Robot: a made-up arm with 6 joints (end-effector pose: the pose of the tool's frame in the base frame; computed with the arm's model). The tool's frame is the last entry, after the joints.
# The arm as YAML. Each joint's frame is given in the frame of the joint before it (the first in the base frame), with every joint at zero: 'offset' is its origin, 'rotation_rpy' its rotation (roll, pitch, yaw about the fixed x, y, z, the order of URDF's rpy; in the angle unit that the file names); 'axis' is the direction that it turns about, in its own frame. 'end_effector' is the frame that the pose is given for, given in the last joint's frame.
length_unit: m
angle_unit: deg
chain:
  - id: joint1
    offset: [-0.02, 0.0, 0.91]
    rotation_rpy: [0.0, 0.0, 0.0]
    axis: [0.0, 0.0, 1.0]
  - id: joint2
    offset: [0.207, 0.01, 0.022]
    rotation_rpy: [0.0, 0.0, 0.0]
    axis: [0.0, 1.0, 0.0]
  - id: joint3
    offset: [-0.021, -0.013, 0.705]
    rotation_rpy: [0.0, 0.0, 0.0]
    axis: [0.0, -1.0, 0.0]
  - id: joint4
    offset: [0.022, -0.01, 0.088]
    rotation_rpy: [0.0, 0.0, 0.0]
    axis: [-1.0, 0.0, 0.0]
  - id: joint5
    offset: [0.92, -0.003, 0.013]
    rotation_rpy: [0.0, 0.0, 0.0]
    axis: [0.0, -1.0, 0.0]
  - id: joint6
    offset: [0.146, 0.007, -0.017]
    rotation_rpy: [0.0, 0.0, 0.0]
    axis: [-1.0, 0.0, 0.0]
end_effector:
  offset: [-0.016, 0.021, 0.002]
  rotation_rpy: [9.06, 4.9, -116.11]
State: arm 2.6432 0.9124 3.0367 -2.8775 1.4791 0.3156
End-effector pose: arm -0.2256 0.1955 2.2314 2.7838 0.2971 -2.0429
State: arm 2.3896 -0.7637 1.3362 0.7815 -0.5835 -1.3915
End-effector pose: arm 0.6449 -0.5564 2.3129 2.2036 0.6279 1.8585
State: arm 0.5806 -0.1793 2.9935 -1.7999 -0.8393 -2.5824
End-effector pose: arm -0.8642 -0.4619 1.4964 -0.8637 0.8492 0.2109
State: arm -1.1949 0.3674 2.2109 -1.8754 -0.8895 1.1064
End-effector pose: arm 0.0765 -0.0067 2.5210 1.5314 -0.5151 -2.0203
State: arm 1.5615 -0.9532 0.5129 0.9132 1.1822 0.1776
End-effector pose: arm -0.1261 -0.4181 2.3414 2.9274 0.1844 -0.5428
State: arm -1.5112 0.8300 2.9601 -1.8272 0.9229 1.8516
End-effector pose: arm -0.1176 -0.1072 2.2796 2.7619 1.0795 -1.9952
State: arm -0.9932 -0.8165 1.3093 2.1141 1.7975 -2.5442
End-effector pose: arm -0.3760 0.7575 2.1665 0.8504 -0.7859 -2.3443
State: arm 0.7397 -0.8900 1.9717 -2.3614 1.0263 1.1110
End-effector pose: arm -0.9577 -0.9889 1.6242 2.3115 -0.0911 1.0691
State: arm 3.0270 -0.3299 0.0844 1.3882 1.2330 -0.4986
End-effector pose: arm -0.8569 -0.0271 2.0742 1.4330 -0.7846 1.5252
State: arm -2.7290 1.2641 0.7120 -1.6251 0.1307 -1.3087
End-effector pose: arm -1.7183 -0.6920 0.6832 -2.3636 -0.0838 -0.8277
